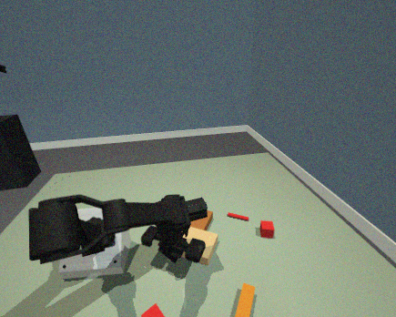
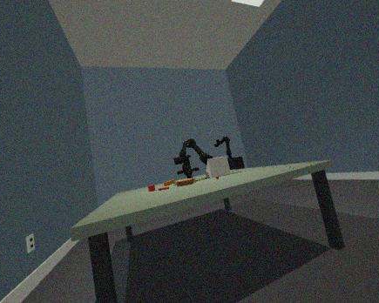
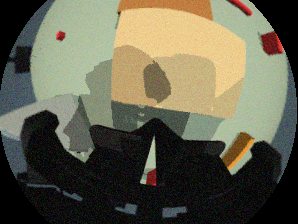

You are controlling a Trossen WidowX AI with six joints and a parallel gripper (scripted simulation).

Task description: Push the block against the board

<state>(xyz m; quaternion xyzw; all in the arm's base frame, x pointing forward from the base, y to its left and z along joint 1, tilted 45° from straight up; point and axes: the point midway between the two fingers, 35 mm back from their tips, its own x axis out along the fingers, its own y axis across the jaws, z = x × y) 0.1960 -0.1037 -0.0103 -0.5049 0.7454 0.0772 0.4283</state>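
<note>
My gripper tip is 6 cm short of the tan block, 5 cm to the right of it and 1 cm below it. The rest, counted from my gripper tip: thin red strip (27 cm ahead, 14 cm to the left); orange board (23 cm to the right, 12 cm ahead, 1 cm above).
</note>
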